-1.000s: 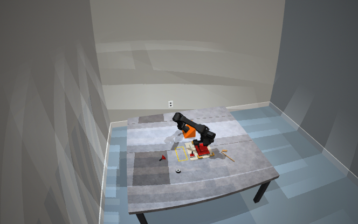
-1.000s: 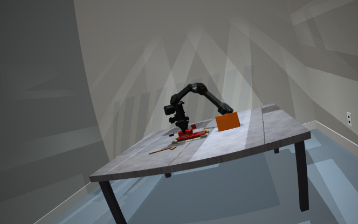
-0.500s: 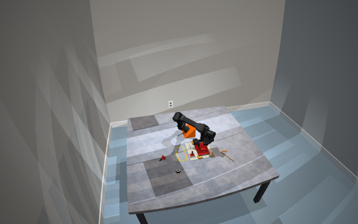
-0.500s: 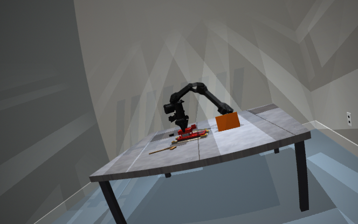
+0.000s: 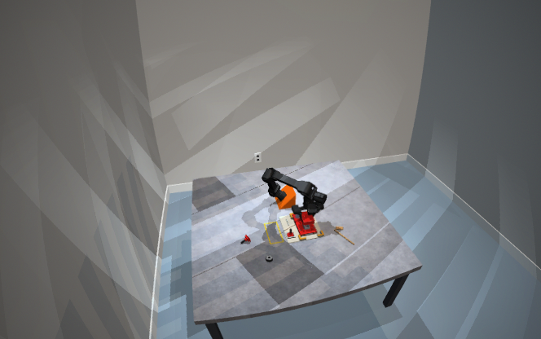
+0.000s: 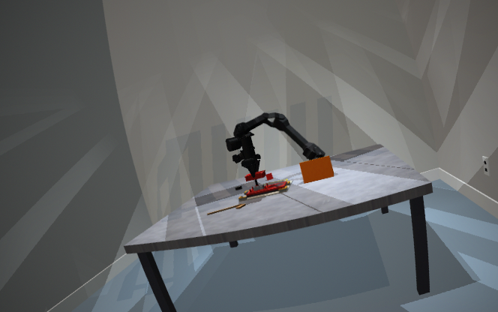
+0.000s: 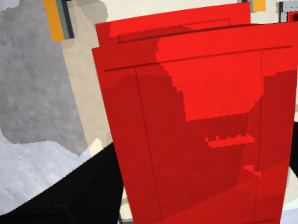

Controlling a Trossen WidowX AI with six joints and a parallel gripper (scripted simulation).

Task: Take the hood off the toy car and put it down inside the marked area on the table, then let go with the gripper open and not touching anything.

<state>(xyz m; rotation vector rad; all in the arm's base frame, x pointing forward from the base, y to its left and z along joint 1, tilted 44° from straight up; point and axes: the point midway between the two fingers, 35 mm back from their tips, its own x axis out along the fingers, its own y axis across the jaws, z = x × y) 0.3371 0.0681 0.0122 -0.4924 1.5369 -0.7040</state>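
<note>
The grey engine block is 10 mm to the left of my gripper tip and 70 mm below it. Round my gripper tip: black ring: 160 mm ahead, 290 mm to the right, 90 mm below; then wooden stick: 150 mm ahead, 190 mm to the left, 90 mm below; then red hood: right at my gripper tip.
</note>
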